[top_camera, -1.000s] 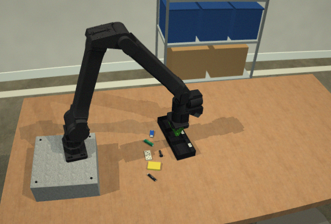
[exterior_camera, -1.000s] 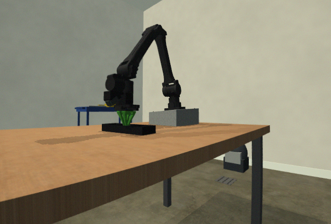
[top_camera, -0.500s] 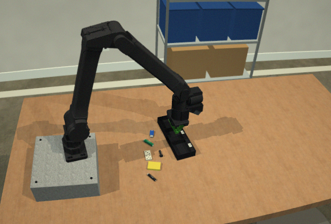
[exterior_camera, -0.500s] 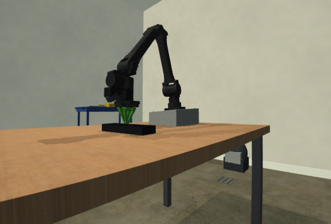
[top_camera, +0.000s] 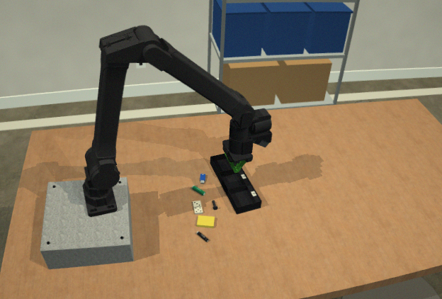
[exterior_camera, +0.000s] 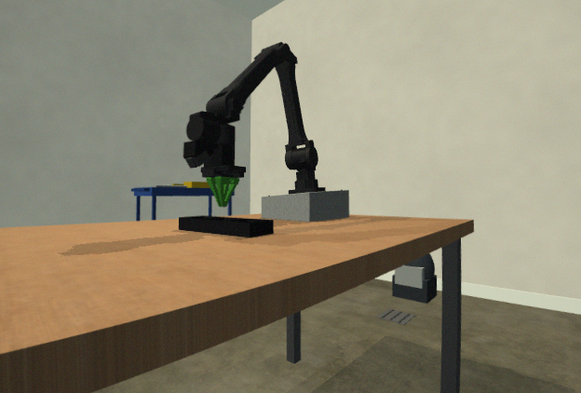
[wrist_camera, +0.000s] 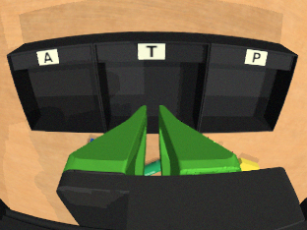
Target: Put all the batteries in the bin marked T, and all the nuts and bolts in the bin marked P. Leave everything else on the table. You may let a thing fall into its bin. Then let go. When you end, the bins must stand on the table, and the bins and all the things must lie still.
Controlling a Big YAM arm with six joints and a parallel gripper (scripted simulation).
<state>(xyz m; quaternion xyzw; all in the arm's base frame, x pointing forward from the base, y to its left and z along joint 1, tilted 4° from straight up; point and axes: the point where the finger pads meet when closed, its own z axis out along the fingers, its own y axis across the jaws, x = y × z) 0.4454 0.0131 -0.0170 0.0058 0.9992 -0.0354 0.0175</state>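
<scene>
My hand is 5 cm above the black tray. Round my hand: dark bolt 10 cm behind, 7 cm to the right, 6 cm below; blue usb stick 10 cm behind, 6 cm to the left, 7 cm below; green battery 13 cm behind, 1 cm to the left, 6 cm below.
</scene>
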